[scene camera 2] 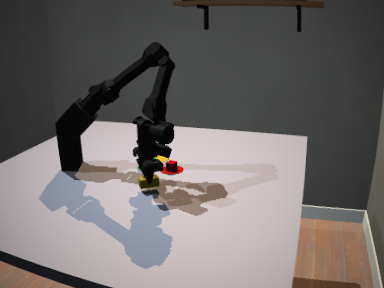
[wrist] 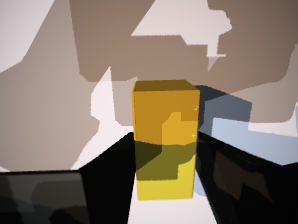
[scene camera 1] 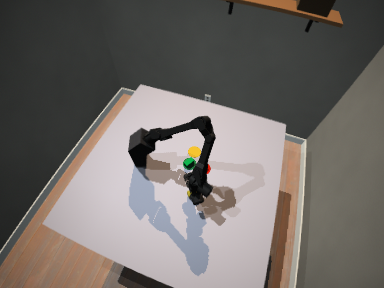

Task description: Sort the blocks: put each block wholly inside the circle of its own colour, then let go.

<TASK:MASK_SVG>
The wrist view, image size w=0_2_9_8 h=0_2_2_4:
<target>gripper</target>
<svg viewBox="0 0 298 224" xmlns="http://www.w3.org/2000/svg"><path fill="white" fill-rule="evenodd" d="M134 132L127 133L96 158L77 170L0 172L0 224L128 224L136 174ZM198 131L195 169L217 224L298 224L298 162L279 165Z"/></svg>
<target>yellow block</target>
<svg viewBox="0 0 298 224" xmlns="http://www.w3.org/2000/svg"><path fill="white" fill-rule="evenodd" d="M136 81L131 95L137 200L192 199L201 91L186 80Z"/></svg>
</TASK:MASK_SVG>
